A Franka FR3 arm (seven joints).
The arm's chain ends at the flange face. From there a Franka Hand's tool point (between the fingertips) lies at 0.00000 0.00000 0.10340 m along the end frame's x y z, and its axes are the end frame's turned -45 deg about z.
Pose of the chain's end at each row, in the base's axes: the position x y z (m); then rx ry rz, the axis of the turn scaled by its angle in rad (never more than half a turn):
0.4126 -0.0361 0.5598 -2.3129 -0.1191 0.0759
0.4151 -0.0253 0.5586 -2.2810 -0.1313 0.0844
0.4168 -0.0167 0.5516 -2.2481 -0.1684 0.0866
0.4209 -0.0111 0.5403 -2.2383 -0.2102 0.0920
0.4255 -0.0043 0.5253 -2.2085 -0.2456 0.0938
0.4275 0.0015 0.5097 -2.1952 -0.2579 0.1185
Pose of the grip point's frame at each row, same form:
0.4030 0.0394 0.4898 -2.1099 -1.0040 -0.3204
0.4043 0.0522 0.4910 -2.0750 -1.0029 -0.3236
0.4044 0.0626 0.4864 -2.0305 -1.0250 -0.3323
0.4065 0.0683 0.4756 -2.0046 -1.0598 -0.3293
0.4095 0.0765 0.4627 -1.9635 -1.0815 -0.3366
0.4091 0.0826 0.4482 -1.9432 -1.0861 -0.3167

